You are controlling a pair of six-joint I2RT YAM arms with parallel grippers.
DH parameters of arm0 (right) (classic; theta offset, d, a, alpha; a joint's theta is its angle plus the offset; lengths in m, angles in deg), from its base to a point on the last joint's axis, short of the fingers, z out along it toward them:
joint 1: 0 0.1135 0.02 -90
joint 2: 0 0 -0.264 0
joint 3: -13.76 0 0.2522 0
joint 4: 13.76 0 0.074 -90
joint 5: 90 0 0 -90
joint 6: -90 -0.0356 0 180
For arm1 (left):
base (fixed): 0 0 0 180
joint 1: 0 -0.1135 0.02 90
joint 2: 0 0 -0.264 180
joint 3: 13.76 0 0.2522 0
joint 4: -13.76 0 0.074 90
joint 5: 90 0 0 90
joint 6: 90 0.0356 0 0
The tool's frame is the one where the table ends.
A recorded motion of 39 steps. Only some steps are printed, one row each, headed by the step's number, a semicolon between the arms.
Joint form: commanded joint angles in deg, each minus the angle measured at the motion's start. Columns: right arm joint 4, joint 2, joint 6, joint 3, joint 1, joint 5; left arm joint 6, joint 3, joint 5, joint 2, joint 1, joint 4.
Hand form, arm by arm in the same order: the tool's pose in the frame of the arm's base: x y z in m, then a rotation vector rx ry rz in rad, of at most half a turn. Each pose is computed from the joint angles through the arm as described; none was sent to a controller.
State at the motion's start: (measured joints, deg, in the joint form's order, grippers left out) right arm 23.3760 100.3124 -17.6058 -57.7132 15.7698 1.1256; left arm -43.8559 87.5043 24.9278 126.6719 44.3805 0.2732
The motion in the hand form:
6: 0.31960 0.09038 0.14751 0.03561 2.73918 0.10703; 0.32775 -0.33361 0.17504 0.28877 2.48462 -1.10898
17: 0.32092 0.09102 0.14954 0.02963 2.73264 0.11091; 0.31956 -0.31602 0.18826 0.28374 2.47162 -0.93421
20: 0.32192 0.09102 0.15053 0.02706 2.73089 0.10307; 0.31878 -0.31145 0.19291 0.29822 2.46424 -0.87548
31: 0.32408 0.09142 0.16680 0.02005 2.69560 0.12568; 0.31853 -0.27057 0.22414 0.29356 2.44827 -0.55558
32: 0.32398 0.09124 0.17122 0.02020 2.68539 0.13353; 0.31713 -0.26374 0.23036 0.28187 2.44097 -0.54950
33: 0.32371 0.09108 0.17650 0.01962 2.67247 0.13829; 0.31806 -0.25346 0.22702 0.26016 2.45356 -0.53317
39: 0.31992 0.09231 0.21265 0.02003 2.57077 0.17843; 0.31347 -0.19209 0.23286 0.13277 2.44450 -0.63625
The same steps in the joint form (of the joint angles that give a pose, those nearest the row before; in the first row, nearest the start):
6: 0.02 0.52 0.56 0.25 0.27 1.20; 3.61 -3.84 -4.67 -6.49 -0.38 -3.81
17: 0.05 0.47 0.76 -0.14 0.30 1.11; 7.34 -6.91 -11.50 -11.22 -0.75 -7.52
20: 0.29 0.55 0.95 -0.49 0.29 1.42; 9.22 -7.07 -13.49 -12.28 -0.95 -9.10
31: 1.45 -1.28 1.26 -1.99 0.20 0.93; 16.91 -8.10 -24.04 -19.40 -4.11 -19.26
32: 1.68 -1.91 1.26 -2.23 0.16 0.75; 17.07 -8.78 -24.24 -20.95 -4.69 -19.78
33: 1.95 -2.67 1.30 -2.50 0.14 0.72; 17.19 -10.45 -24.19 -21.82 -5.89 -19.74
39: 2.81 -7.82 0.97 -4.21 0.52 0.69; 16.14 -20.46 -17.22 -30.77 -13.63 -16.63

